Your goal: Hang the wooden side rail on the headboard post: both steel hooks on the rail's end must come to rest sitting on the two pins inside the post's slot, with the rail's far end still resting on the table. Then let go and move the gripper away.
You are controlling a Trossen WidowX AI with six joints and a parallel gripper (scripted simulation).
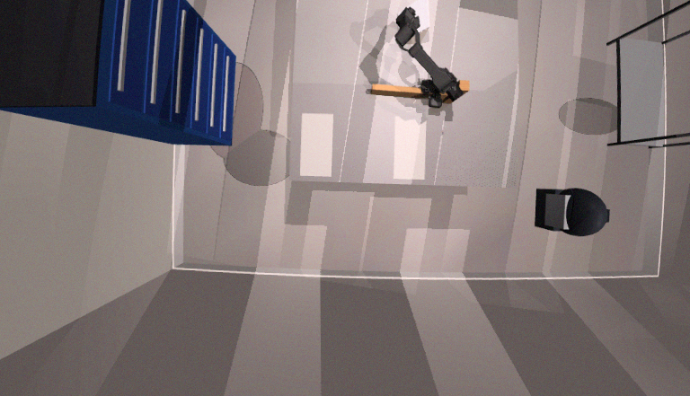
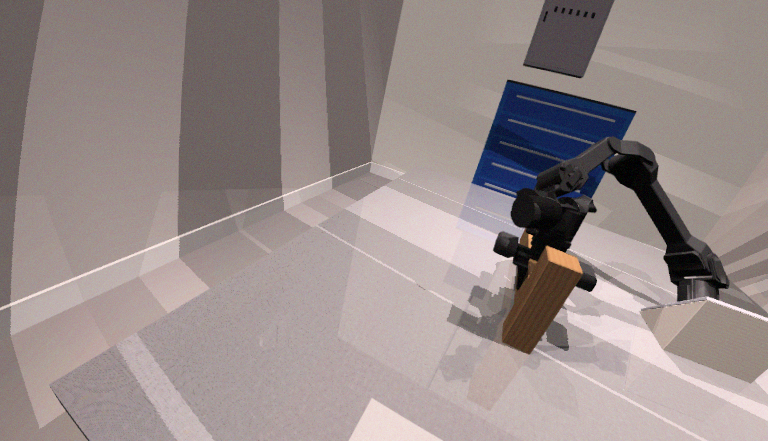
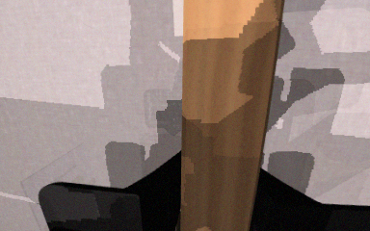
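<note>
Now: gripper tip 110 mm to the right of the headboard post, 50 mm below it and 20 mm short of it.
</note>
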